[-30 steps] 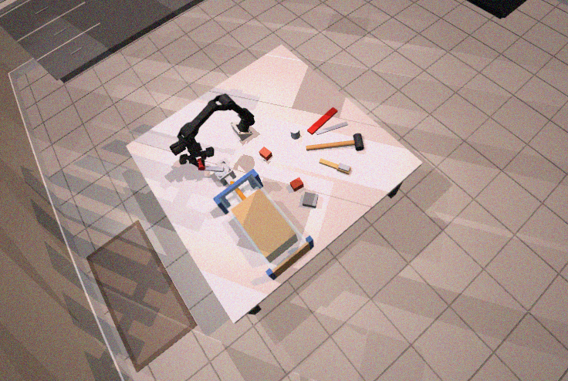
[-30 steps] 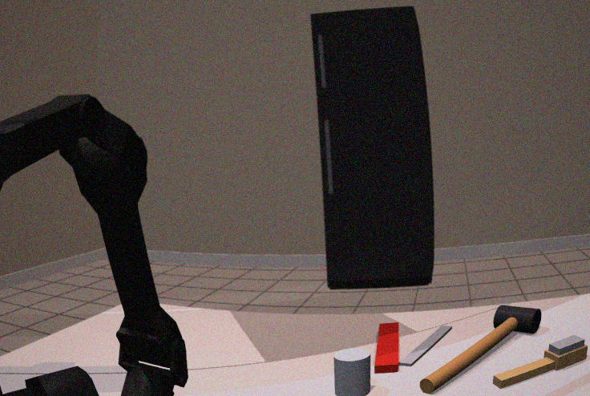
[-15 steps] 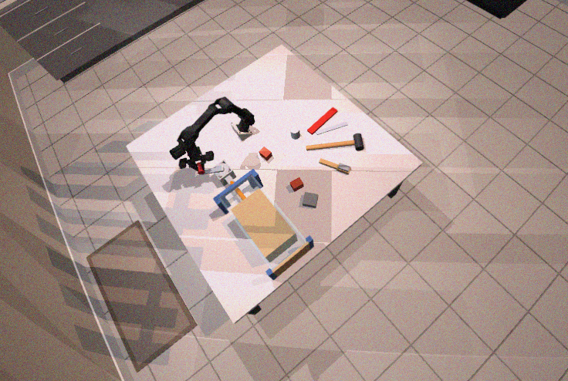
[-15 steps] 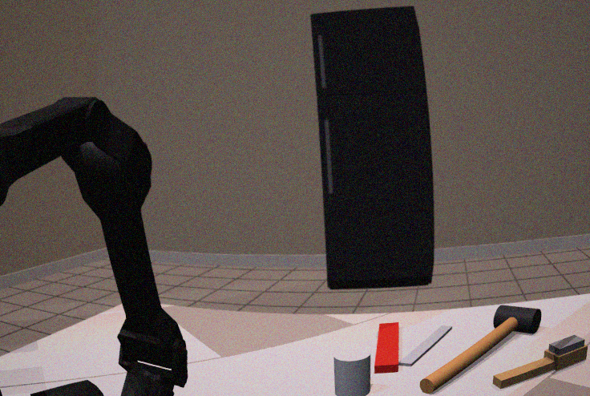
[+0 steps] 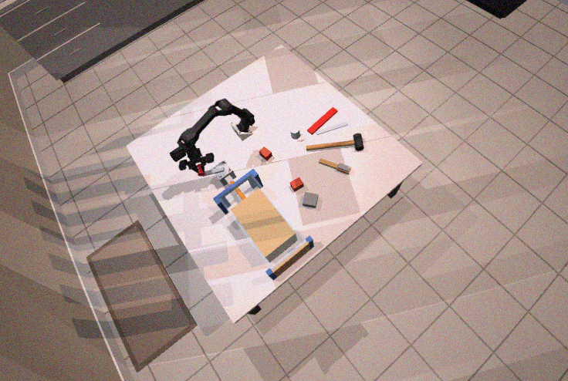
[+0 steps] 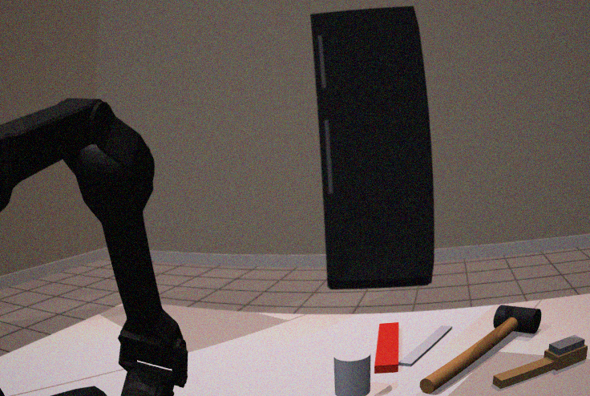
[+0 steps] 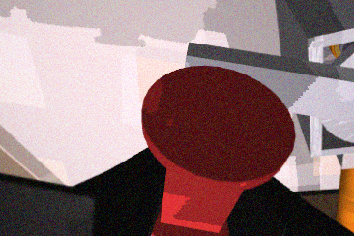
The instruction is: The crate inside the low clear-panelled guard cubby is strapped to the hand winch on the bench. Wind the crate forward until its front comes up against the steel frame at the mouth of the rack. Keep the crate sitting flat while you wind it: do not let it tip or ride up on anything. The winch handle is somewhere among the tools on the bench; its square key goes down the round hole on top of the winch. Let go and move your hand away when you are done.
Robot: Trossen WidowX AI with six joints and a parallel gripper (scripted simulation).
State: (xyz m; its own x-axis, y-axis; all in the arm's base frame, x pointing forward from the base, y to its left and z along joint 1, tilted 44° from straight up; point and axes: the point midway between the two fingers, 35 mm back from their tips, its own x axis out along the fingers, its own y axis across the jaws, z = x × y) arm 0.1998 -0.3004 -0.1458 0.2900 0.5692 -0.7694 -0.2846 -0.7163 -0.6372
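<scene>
Right now the winch handle is 40 mm to the left of my gripper tip and 30 mm below it. From my gripper tip the other things lie so: clear-panelled cubby 410 mm ahead, 160 mm to the left, 20 mm below; then grey hand winch 100 mm below, 90 mm to the left; then red knob 10 mm behind.
</scene>
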